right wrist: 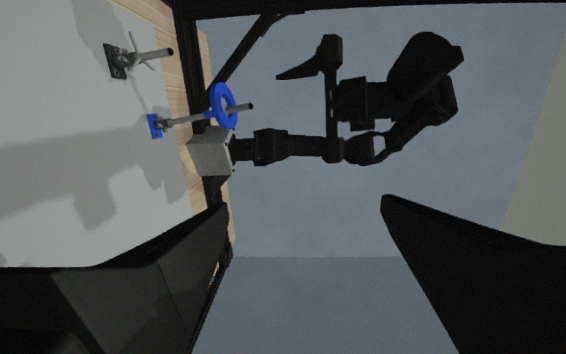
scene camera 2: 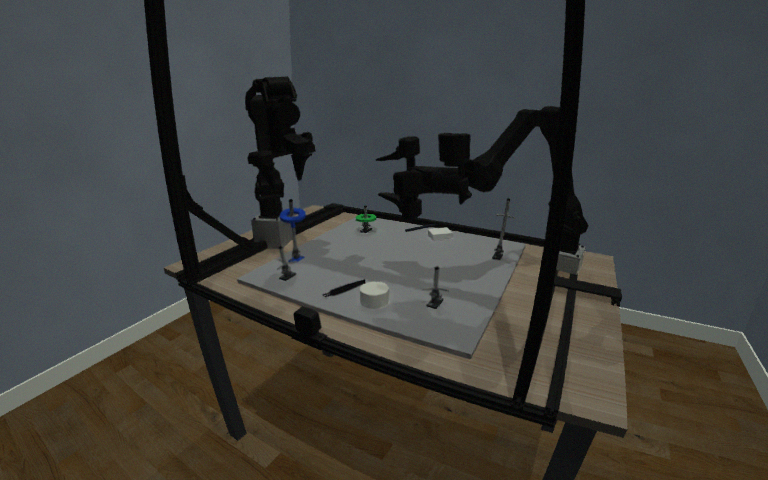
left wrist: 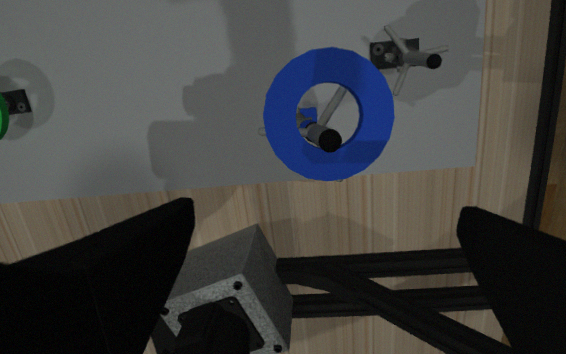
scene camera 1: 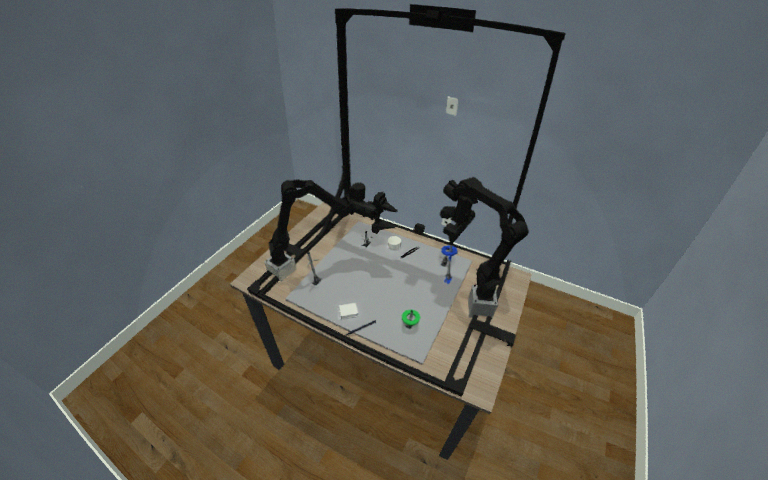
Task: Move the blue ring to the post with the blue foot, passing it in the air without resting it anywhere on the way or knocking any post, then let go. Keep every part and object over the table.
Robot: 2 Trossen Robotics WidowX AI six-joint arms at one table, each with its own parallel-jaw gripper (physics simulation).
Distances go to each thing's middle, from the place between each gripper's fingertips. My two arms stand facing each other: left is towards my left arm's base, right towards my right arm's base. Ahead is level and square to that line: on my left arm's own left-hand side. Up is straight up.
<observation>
Now: left hand 10 mm past the blue ring (left wrist: 364, 81), 20 mm to the left of it and 80 mm above it. The rest, counted from my left hand: post with blue foot (left wrist: 307, 112) (10 mm ahead, 10 mm to the right, 130 mm below).
Now: right hand 10 mm short of the blue ring, 240 mm to the right of it and 110 mm above it. The rest, counted from my right hand: post with blue foot (30 mm ahead, 250 mm to the left, 160 mm below).
</observation>
